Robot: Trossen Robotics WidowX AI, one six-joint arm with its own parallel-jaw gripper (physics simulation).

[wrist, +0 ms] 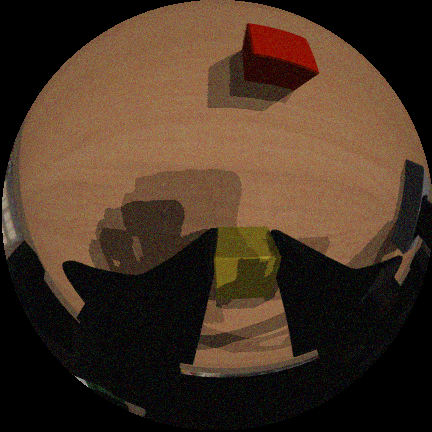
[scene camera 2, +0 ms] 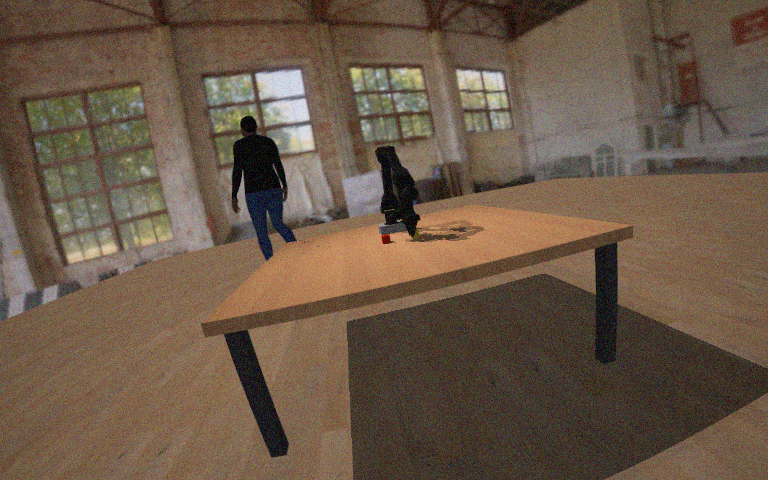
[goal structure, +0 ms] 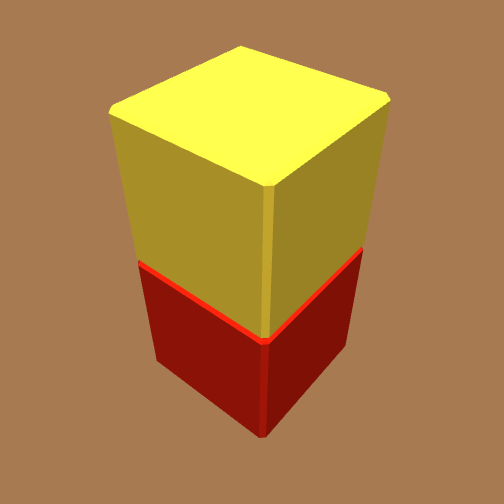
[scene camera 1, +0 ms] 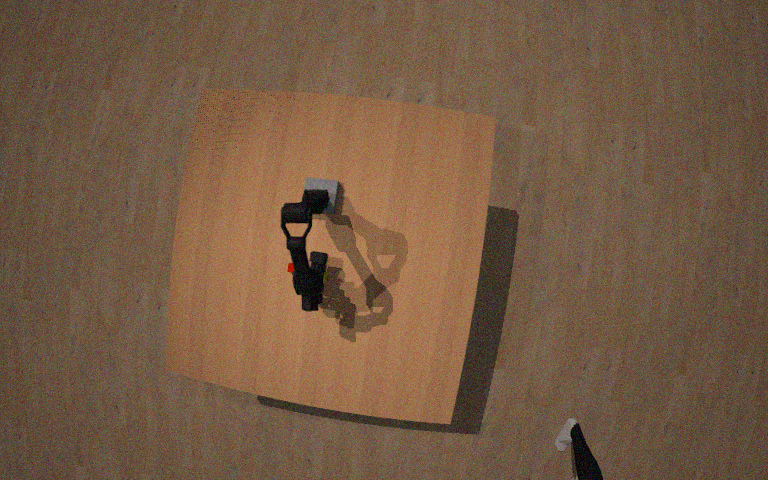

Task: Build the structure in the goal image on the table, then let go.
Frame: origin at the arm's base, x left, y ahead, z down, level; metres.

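Seen in the pictures: gripper, fingertip midpoint: (wrist: 243, 235) (scene camera 2: 411, 236); arm's base at its link origin: (scene camera 2: 391, 223) (scene camera 1: 319, 200).
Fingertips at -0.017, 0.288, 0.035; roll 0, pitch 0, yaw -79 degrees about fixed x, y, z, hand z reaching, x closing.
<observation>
Pixels of each thing's middle, then the offset from my fingertips to it, as dx, dy, dz. Level surfaces: height alone.
- yellow cube at the middle of its body: (wrist: 243, 262) (scene camera 2: 414, 233) +0.014, +0.002, -0.009
- red cube at the middle of its body: (wrist: 275, 55) (scene camera 1: 292, 267) (scene camera 2: 386, 239) -0.107, -0.035, -0.009
- table at its surface level: dz +0.008
A yellow cube (wrist: 245, 267) (scene camera 2: 416, 233) is between the two black fingers of my gripper (wrist: 243, 235), at or just above the table top; the gripper is shut on it. In scene camera 1 a thin sliver of the cube shows beside the arm, and the fingertips are hidden under the arm. A red cube (scene camera 1: 290, 267) (scene camera 2: 385, 239) (wrist: 281, 52) sits on the table (scene camera 1: 396, 169) (scene camera 2: 351, 277), apart from the yellow cube and the gripper. It shows at the upper right in the wrist view and just left of the arm in scene camera 1.
The arm's grey base block (scene camera 1: 321, 184) (scene camera 2: 390, 228) (wrist: 411, 205) stands on the table, beyond the cubes as seen from scene camera 2. The arm's shadows fall on the table beside it. A person (scene camera 2: 257, 164) in a black top stands on the floor beyond the table.
</observation>
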